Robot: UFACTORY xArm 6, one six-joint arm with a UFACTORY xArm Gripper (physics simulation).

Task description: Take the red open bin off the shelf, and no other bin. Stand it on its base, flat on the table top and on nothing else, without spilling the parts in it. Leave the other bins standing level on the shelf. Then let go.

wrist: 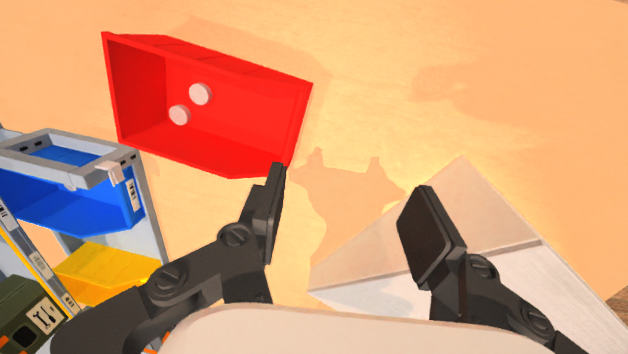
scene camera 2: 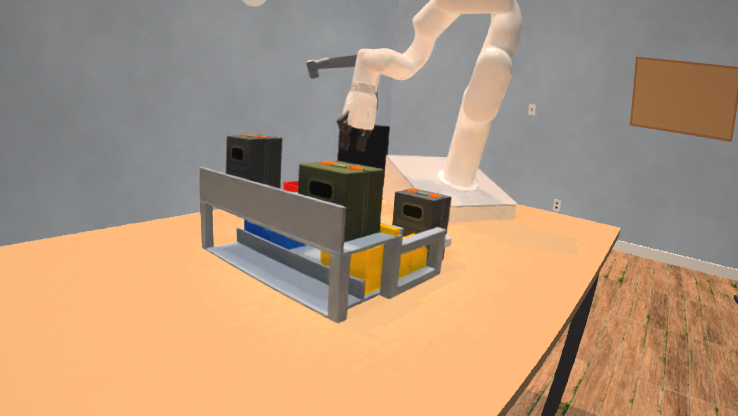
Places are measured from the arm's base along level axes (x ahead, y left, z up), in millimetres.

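Where they show: gripper, fingertip midpoint: [wrist: 346, 195] [scene camera 2: 351, 149]; arm's base, origin of the base link: [scene camera 2: 456, 182].
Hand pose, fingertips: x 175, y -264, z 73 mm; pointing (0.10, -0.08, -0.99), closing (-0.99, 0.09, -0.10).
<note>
Things, the pixels of their top centre, and the offset from my fingertips.
- red open bin, middle of its top: [wrist: 196, 121] [scene camera 2: 319, 183] dy +1, dx +136, dz -84 mm
- blue bin, middle of its top: [scene camera 2: 290, 204] [wrist: 44, 205] dy +140, dx +388, dz -78 mm
- yellow bin, middle of its top: [scene camera 2: 378, 231] [wrist: 100, 298] dy +367, dx +410, dz -78 mm
- dark toolbox, middle of its top: [scene camera 2: 254, 135] dy +129, dx +483, dz +65 mm
- green toolbox, middle of its top: [scene camera 2: 341, 165] dy +359, dx +509, dz +40 mm
- grey toolbox, middle of its top: [scene camera 2: 423, 193] [wrist: 146, 346] dy +379, dx +277, dz -27 mm
The red open bin [scene camera 2: 290, 186] [wrist: 235, 115] is off the shelf. It appears upright on its base on the table, open side up, with two white round parts inside in the wrist view. In scene camera 2 it is mostly hidden behind the shelf. My gripper [scene camera 2: 354, 142] [wrist: 346, 195] is open and empty, raised above the table on the robot-base side of the bin and clear of it. The blue bin [scene camera 2: 268, 235] [wrist: 75, 205] and yellow bin [scene camera 2: 372, 263] [wrist: 100, 265] are in the grey shelf [scene camera 2: 268, 206] [wrist: 75, 180] and look level.
A dark toolbox [scene camera 2: 253, 160], a green toolbox [scene camera 2: 341, 201] [wrist: 25, 305] and a grey toolbox [scene camera 2: 421, 211] rise around the shelf. The robot's pale base block [scene camera 2: 496, 211] [wrist: 420, 235] is on the table behind. In the wrist view the shelf's corner is close to the red bin's near corner.
</note>
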